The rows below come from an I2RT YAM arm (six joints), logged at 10 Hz.
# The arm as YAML. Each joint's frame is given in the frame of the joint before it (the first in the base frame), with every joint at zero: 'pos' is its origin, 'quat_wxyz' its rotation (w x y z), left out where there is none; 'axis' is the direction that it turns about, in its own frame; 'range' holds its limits. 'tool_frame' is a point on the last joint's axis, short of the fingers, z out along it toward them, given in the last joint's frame.
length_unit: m
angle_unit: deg
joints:
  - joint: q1
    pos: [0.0, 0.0, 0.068]
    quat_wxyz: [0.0, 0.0, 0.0, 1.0]
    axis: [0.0, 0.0, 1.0]
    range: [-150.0, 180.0]
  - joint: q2
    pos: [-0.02, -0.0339, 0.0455]
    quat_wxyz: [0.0, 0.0, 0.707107, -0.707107]
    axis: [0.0, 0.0, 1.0]
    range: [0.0, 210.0]
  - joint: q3
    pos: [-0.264, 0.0, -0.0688]
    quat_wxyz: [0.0, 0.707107, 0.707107, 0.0]
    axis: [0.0, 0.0, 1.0]
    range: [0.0, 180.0]
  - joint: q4
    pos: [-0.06, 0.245, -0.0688]
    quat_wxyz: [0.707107, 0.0, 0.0, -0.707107]
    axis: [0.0, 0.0, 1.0]
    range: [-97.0, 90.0]
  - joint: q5
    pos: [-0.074, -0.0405, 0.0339]
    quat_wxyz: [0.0, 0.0, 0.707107, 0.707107]
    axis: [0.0, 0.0, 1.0]
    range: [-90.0, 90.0]
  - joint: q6
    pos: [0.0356, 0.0, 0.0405]
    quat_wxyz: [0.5, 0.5, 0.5, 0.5]
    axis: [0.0, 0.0, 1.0]
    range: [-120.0, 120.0]
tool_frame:
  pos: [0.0, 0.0, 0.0]
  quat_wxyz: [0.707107, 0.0, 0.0, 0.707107]
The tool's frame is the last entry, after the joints.
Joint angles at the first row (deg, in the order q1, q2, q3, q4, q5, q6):
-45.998 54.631 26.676 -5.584 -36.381 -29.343
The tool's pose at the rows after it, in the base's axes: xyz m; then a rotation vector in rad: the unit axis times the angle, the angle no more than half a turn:
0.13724, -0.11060, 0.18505, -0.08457, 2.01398, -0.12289
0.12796, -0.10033, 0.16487, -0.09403, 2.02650, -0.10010
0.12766, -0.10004, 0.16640, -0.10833, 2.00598, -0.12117
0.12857, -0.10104, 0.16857, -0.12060, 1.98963, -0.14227
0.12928, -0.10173, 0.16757, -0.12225, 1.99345, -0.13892
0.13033, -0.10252, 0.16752, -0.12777, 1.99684, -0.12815
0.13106, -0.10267, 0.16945, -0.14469, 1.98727, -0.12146
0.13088, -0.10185, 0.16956, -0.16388, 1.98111, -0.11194
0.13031, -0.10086, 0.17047, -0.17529, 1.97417, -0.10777
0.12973, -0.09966, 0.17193, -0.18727, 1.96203, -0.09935
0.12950, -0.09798, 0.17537, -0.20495, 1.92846, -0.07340
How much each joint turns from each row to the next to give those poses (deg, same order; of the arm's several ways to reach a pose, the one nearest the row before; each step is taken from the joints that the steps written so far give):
0.001 -5.353 -7.999 3.280 -1.551 -0.283
0.042 -2.580 -5.026 1.002 -0.701 -0.679
-0.020 -0.744 -0.372 1.203 -0.086 -0.152
0.001 0.001 0.044 1.290 0.088 -0.218
-0.001 0.677 0.042 0.286 -0.066 -0.197
-0.002 0.763 0.349 -0.134 -0.438 -0.286
0.001 0.088 0.372 -0.087 -0.874 -0.393
-0.002 -0.130 0.001 -0.284 -0.942 -0.635
0.001 -0.544 -0.001 -0.391 -0.589 -0.261
0.002 -0.680 0.000 -0.284 -0.895 -0.021
-0.001 -0.918 0.001 0.458 -2.230 0.852

